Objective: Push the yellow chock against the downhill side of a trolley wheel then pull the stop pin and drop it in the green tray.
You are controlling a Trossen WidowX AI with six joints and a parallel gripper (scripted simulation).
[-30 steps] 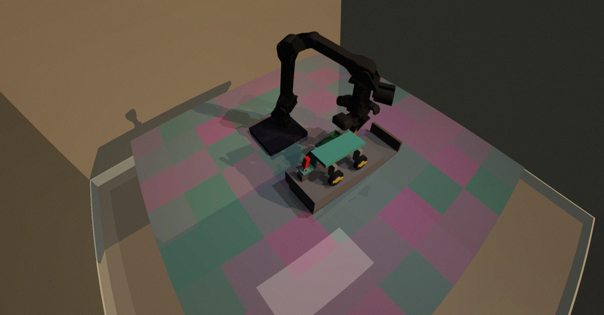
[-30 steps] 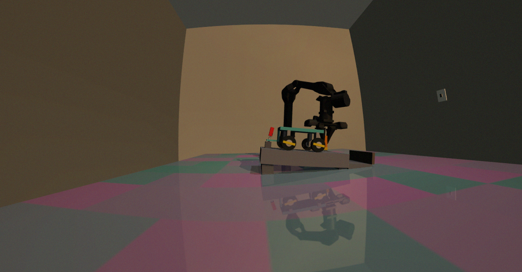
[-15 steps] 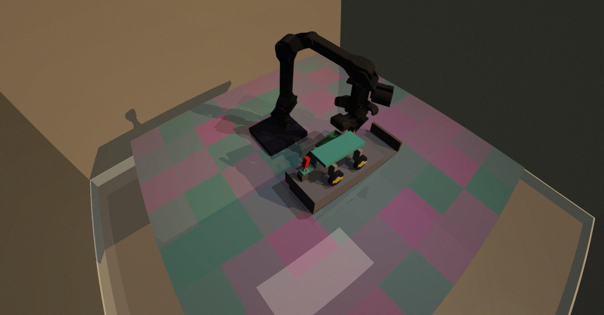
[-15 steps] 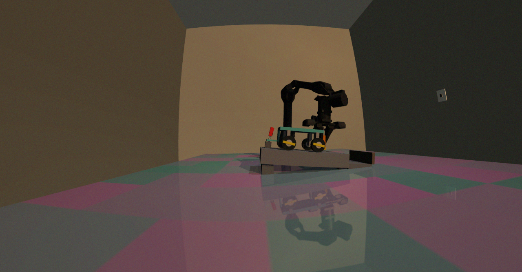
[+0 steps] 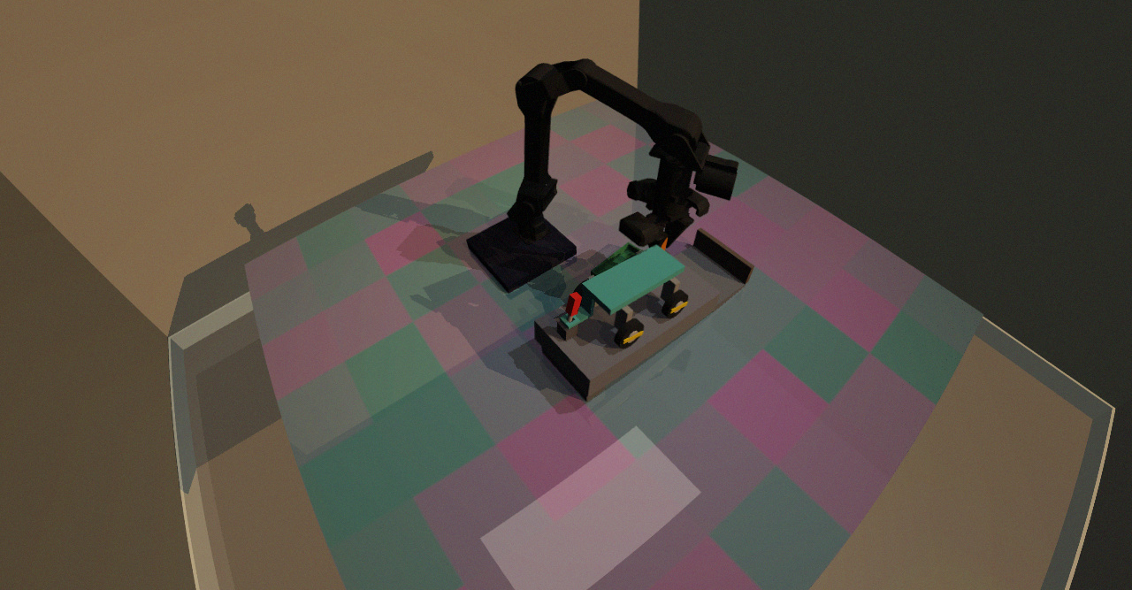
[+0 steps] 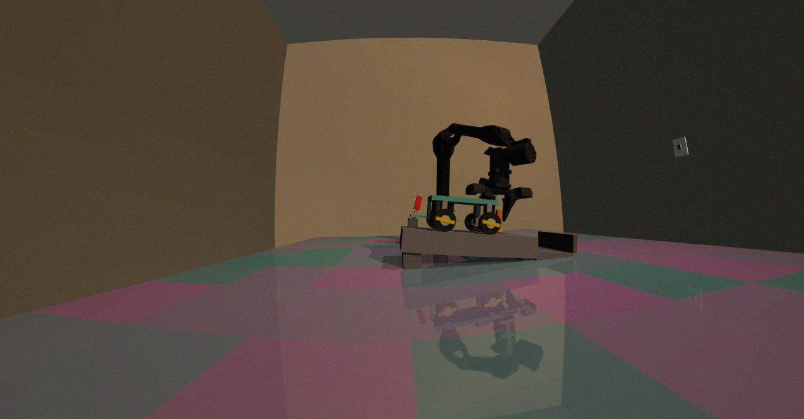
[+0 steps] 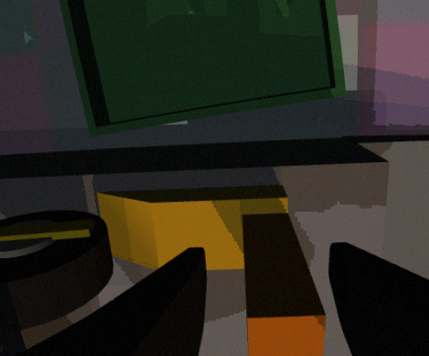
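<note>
My gripper tip is now 2 cm to the left of the yellow chock and 1 cm above it. From my gripper tip the other things lie so: trolley: 13 cm to the right, 6 cm ahead, 2 cm above; then grey ramp: 12 cm to the right, 6 cm ahead, 4 cm below; then green tray: 10 cm below, 7 cm behind, 3 cm to the right.
</note>
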